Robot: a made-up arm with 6 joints. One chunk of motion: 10 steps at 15 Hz.
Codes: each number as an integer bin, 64 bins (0 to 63) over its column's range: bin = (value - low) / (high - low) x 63, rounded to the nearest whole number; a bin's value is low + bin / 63 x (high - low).
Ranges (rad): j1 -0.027..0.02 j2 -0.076..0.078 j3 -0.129..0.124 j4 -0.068..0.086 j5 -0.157..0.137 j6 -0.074..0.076
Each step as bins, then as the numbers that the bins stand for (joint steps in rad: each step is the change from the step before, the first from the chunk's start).
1 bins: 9 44 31 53 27 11
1 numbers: -0.02029 0.03156 -0.00451 0.06156 -0.03100 -0.04781
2 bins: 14 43 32 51 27 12
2 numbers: -0.01656 0.02911 -0.00049 0.05667 -0.03100 -0.04543
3 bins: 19 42 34 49 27 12
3 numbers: -0.01283 0.02667 0.00754 0.05178 -0.03100 -0.04543
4 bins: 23 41 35 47 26 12
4 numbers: -0.00984 0.02422 0.01156 0.04689 -0.03567 -0.04543
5 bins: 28 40 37 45 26 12
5 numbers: -0.00611 0.02178 0.01959 0.04200 -0.03567 -0.04543
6 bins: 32 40 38 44 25 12
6 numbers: -0.00313 0.02178 0.02360 0.03956 -0.04033 -0.04543
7 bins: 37 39 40 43 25 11
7 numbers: 0.00060 0.01933 0.03163 0.03711 -0.04033 -0.04781
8 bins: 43 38 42 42 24 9
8 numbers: 0.00508 0.01689 0.03967 0.03467 -0.04500 -0.05257
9 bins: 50 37 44 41 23 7
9 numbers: 0.01030 0.01444 0.04770 0.03222 -0.04967 -0.05733
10 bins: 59 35 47 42 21 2
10 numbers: 0.01702 0.00956 0.05975 0.03467 -0.05900 -0.06924
